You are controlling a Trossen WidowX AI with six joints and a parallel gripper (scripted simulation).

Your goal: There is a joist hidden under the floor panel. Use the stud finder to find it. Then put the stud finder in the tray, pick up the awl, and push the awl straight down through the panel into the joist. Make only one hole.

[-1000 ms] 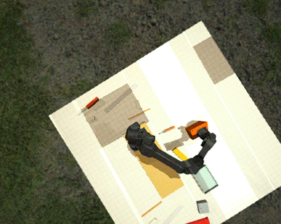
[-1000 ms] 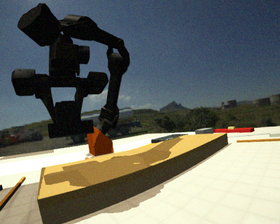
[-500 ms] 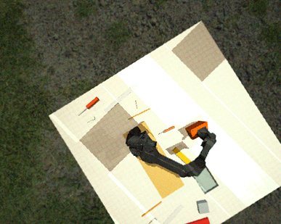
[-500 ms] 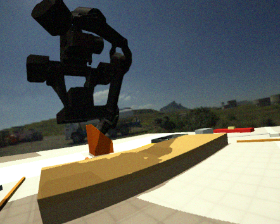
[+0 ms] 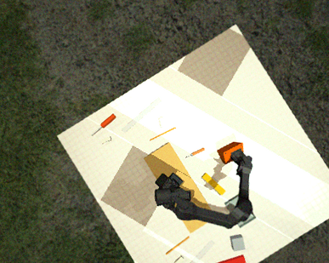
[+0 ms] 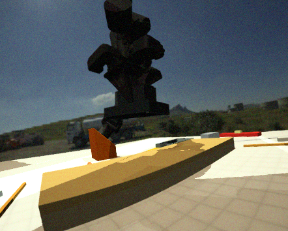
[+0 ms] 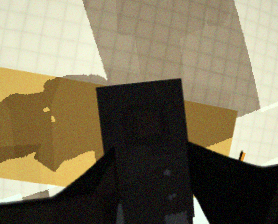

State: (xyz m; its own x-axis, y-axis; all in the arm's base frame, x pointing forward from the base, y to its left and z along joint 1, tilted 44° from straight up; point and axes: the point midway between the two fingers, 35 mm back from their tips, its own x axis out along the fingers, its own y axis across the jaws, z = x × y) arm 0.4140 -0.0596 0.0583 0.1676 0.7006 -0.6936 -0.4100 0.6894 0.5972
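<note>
The pale teal tray lies 32 cm behind my gripper tip, 34 cm to the left of it and 15 cm below it. The rest, counted from my gripper tip: yellow bar 24 cm behind, 13 cm to the left, 15 cm below; stud finder 1 cm ahead, 2 cm above; awl 20 cm behind, 8 cm to the right, 16 cm below.
</note>
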